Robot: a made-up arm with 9 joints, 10 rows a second.
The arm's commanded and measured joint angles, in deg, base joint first. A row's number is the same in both.
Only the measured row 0 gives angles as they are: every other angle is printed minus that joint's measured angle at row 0.
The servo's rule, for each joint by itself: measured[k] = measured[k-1] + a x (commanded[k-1-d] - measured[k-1]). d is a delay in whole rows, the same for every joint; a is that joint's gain. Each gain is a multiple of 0.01, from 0.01 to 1. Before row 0 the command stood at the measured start. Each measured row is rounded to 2 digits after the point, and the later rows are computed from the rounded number. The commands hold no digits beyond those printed.
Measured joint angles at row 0: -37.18, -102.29, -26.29, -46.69, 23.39, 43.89, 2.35, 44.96, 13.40
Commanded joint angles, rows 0 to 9: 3.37, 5.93, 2.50, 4.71, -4.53, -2.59, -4.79, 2.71, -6.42; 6.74, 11.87, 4.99, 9.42, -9.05, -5.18, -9.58, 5.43, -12.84; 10.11, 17.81, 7.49, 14.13, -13.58, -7.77, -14.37, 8.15, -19.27; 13.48, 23.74, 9.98, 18.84, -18.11, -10.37, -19.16, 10.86, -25.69; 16.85, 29.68, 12.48, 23.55, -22.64, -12.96, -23.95, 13.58, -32.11; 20.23, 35.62, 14.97, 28.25, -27.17, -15.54, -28.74, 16.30, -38.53; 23.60, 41.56, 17.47, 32.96, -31.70, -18.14, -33.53, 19.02, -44.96; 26.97, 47.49, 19.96, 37.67, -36.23, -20.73, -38.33, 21.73, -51.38; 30.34, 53.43, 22.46, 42.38, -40.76, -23.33, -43.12, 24.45, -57.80; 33.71, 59.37, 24.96, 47.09, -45.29, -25.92, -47.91, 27.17, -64.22
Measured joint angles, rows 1 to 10: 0.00, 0.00, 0.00, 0.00, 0.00, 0.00, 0.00, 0.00, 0.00; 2.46, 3.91, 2.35, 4.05, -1.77, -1.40, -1.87, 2.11, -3.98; 5.58, 9.16, 4.83, 8.67, -4.61, -3.44, -4.88, 4.70, -9.47; 8.89, 14.87, 7.33, 13.37, -8.11, -5.78, -8.58, 7.39, -15.55; 12.24, 20.72, 9.82, 18.07, -12.01, -8.26, -12.71, 10.10, -21.84; 15.61, 26.63, 12.32, 22.78, -16.16, -10.80, -17.09, 12.81, -28.21; 18.98, 32.56, 14.81, 27.48, -20.45, -13.36, -21.63, 15.53, -34.61; 22.35, 38.50, 17.31, 32.19, -24.84, -15.94, -26.27, 18.25, -41.03; 25.72, 44.43, 19.80, 36.90, -29.28, -18.53, -30.97, 20.96, -47.45; 29.09, 50.37, 22.30, 41.61, -33.76, -21.12, -35.71, 23.68, -53.87
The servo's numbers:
d 1
a 0.73 0.66 0.94 0.86 0.39 0.54 0.39 0.78 0.62

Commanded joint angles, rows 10 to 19: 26.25, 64.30, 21.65, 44.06, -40.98, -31.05, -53.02, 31.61, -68.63; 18.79, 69.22, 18.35, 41.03, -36.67, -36.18, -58.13, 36.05, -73.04; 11.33, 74.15, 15.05, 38.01, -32.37, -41.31, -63.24, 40.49, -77.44; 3.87, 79.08, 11.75, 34.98, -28.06, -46.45, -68.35, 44.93, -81.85; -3.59, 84.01, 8.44, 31.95, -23.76, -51.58, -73.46, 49.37, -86.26; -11.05, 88.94, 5.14, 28.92, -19.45, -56.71, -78.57, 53.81, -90.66; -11.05, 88.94, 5.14, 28.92, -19.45, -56.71, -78.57, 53.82, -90.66; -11.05, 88.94, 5.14, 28.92, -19.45, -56.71, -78.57, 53.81, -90.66; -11.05, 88.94, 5.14, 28.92, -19.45, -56.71, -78.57, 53.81, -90.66; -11.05, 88.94, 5.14, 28.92, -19.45, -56.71, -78.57, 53.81, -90.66
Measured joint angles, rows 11 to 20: 32.46, 56.31, 24.80, 46.32, -38.26, -23.71, -40.47, 26.40, -60.29; 27.93, 61.58, 21.84, 44.38, -39.32, -27.67, -45.36, 30.46, -65.46; 21.26, 66.62, 18.56, 41.50, -38.29, -32.27, -50.34, 34.82, -70.16; 14.01, 71.59, 15.26, 38.50, -35.98, -37.15, -55.37, 39.24, -74.67; 6.61, 76.53, 11.96, 35.47, -32.89, -42.17, -60.43, 43.68, -79.12; -0.84, 81.47, 8.65, 32.44, -29.33, -47.25, -65.51, 48.12, -83.55; -8.29, 86.40, 5.35, 29.41, -25.48, -52.36, -70.60, 52.56, -87.96; -10.30, 88.08, 5.15, 28.99, -23.13, -54.71, -73.71, 53.54, -89.63; -10.85, 88.65, 5.14, 28.93, -21.69, -55.79, -75.61, 53.75, -90.27; -11.00, 88.84, 5.14, 28.92, -20.82, -56.29, -76.76, 53.80, -90.51
